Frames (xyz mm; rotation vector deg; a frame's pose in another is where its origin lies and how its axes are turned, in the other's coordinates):
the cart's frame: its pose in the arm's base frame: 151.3 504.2 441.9 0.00 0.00 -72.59
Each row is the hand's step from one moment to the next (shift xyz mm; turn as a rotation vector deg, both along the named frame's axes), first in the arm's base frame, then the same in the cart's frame.
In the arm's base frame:
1: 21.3 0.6 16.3 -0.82 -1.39 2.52
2: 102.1 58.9 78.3 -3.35 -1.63 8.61
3: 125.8 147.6 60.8 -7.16 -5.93 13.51
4: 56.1 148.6 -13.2 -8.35 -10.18 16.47
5: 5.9 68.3 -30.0 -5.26 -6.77 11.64
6: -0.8 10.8 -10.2 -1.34 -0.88 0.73
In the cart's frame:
1: 5.8 20.5 16.3 1.08 -1.20 2.52
2: -25.7 115.0 78.3 0.55 -3.68 8.61
3: -103.2 164.2 60.8 3.52 -8.61 13.51
4: -125.0 98.0 -13.2 7.22 -11.01 16.47
5: -63.4 26.1 -30.0 4.89 -7.04 11.64
6: -10.5 2.5 -10.2 0.44 -1.54 0.73

